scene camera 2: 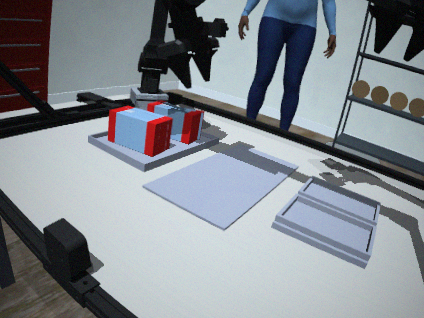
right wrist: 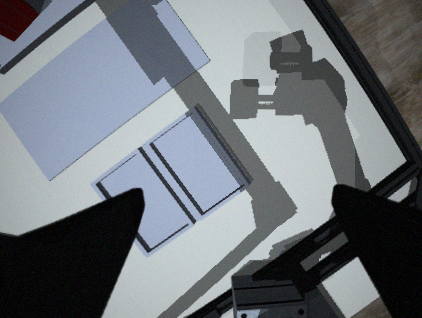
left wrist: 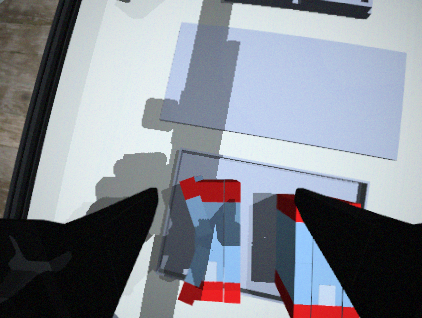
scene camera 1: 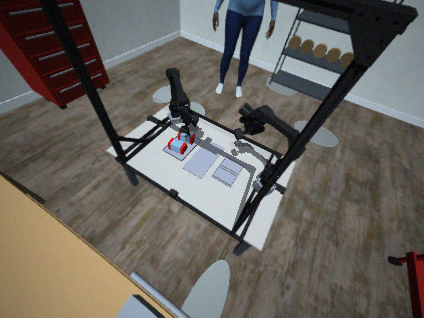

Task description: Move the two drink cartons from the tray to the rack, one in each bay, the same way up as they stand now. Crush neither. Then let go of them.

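Pixels of known places: left gripper, fingertip midpoint: [scene camera 2: 198,84] [left wrist: 227,194] [scene camera 1: 192,131]; right gripper, fingertip midpoint: [scene camera 2: 391,56] [right wrist: 237,195] [scene camera 1: 244,137]; left arm's base at its link origin: [scene camera 2: 149,91] [scene camera 1: 174,115].
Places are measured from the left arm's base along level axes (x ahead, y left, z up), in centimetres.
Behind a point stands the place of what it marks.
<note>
Two blue cartons with red ends lie level in the grey tray [scene camera 1: 173,154] {x 35.5, y -14.2, z -5.0 cm} [scene camera 2: 120,155] {x 37.9, y -14.3, z -4.6 cm} [left wrist: 275,169] {x 36.5, y -0.9, z -5.0 cm}. The near carton [scene camera 1: 177,146] {x 34.7, y -10.5, z 1.7 cm} [scene camera 2: 135,130] {x 34.8, y -11.0, z -0.7 cm} [left wrist: 302,260] {x 30.3, y -7.5, z 1.8 cm} looks straight-sided. The far carton [scene camera 2: 178,127] {x 29.5, y 0.1, z -1.7 cm} [left wrist: 227,220] {x 28.1, y 0.5, z 1.8 cm} looks bent inward along its left side in the left wrist view. My left gripper [scene camera 2: 198,82] {x 30.5, y 2.9, z 8.7 cm} [left wrist: 227,194] {x 30.5, y 2.9, z 8.7 cm} is open and empty above the tray, its tips either side of the far carton in its wrist view. The two-bay rack [scene camera 2: 320,244] {x 69.9, y 8.1, z -4.8 cm} [right wrist: 172,182] {x 63.5, y 17.8, z -3.5 cm} is empty. My right gripper [scene camera 2: 394,55] {x 60.0, y 25.0, z 23.5 cm} [right wrist: 237,195] {x 60.0, y 25.0, z 23.5 cm} is open and empty, high behind the rack in scene camera 2.
A flat blue-grey plate [scene camera 1: 200,162] [scene camera 2: 220,190] [left wrist: 310,95] [right wrist: 90,100] lies between tray and rack. Black rails edge the table, with a black block [scene camera 2: 67,247] {x 68.6, y -24.8, z -0.4 cm} on the front rail. Frame posts rise around the table. A person [scene camera 1: 242,40] [scene camera 2: 285,50] stands behind it.
</note>
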